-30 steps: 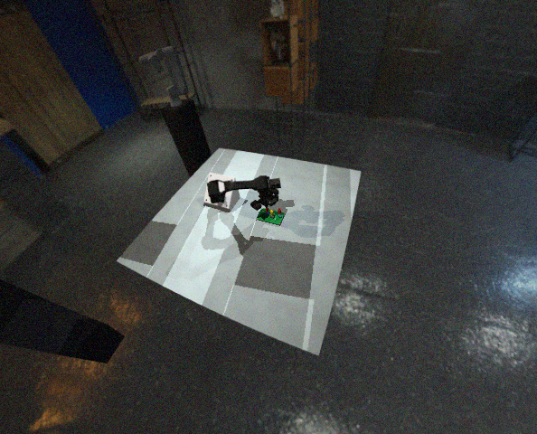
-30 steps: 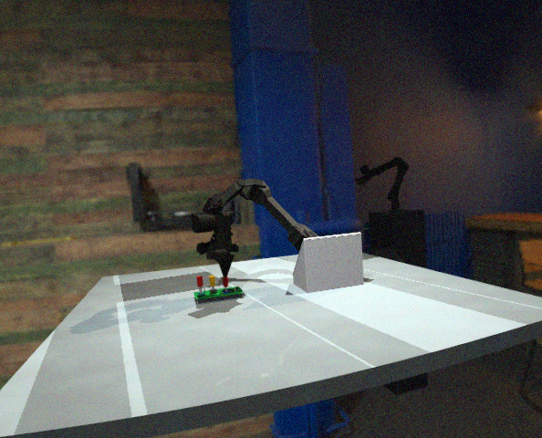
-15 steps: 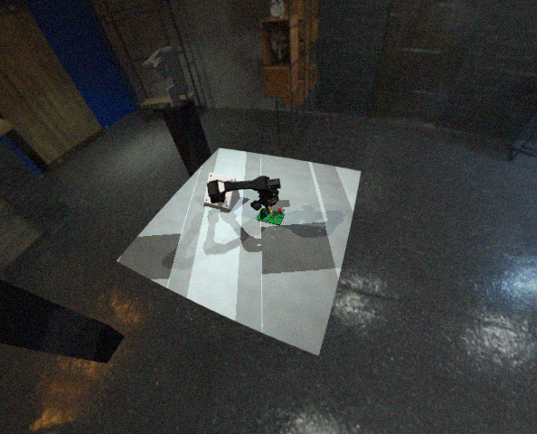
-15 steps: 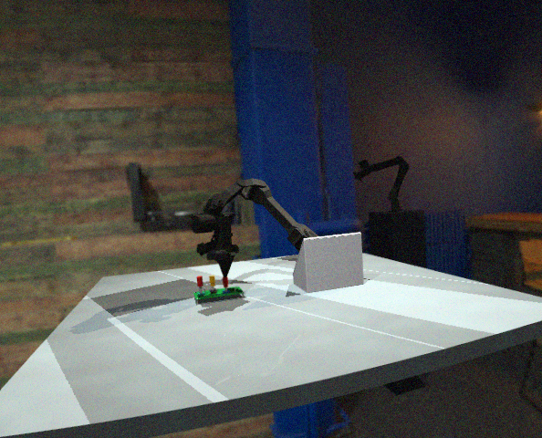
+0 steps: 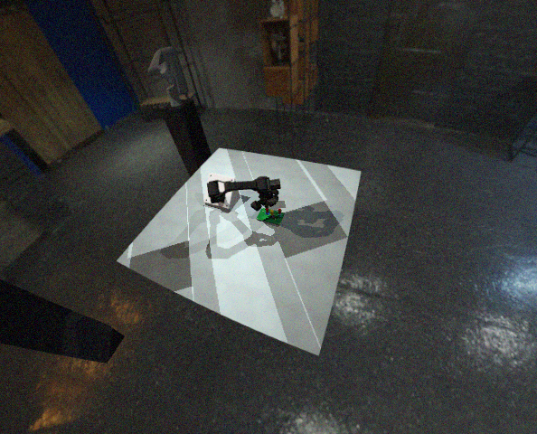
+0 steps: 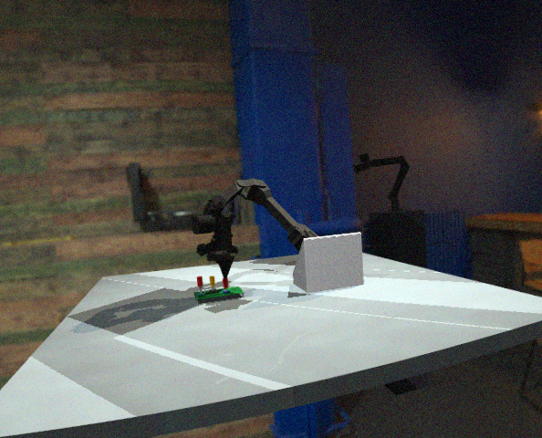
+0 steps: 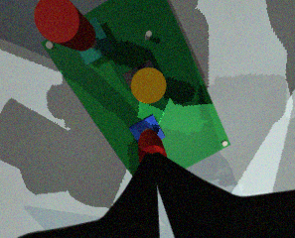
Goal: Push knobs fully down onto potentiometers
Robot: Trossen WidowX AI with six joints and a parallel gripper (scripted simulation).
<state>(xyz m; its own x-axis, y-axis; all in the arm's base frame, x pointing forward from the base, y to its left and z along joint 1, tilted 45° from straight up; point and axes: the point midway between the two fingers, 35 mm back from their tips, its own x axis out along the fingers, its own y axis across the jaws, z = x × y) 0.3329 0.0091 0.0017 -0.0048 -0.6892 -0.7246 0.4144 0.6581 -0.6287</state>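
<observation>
The red knob is 20 mm below my gripper tip. Round my gripper tip: yellow knob 40 mm ahead, 20 mm to the right, 10 mm below.
</observation>
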